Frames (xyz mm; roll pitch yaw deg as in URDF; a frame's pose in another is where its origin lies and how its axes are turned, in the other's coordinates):
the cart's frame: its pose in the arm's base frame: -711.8 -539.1 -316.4 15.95 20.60 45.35
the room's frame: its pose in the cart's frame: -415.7 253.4 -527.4 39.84 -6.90 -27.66
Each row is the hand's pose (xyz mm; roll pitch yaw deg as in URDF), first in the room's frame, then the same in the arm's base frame.
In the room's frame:
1: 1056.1 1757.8 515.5 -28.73 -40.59 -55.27
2: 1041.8 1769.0 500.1 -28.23 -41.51 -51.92
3: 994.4 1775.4 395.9 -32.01 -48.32 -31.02
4: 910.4 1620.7 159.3 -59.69 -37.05 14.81
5: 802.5 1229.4 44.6 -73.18 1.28 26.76
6: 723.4 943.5 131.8 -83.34 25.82 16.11
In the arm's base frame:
1: -153.3 624.3 587.1 -22.36 5.85 -49.70
2: -172.4 638.6 588.4 -19.44 4.60 -47.31
3: -257.7 694.9 536.5 -8.51 -6.00 -35.01
4: -433.8 700.8 300.0 -11.15 -17.42 -1.21
5: -588.3 448.1 -0.3 -26.38 0.34 35.10
6: -632.3 159.7 -102.6 -31.36 24.27 47.07

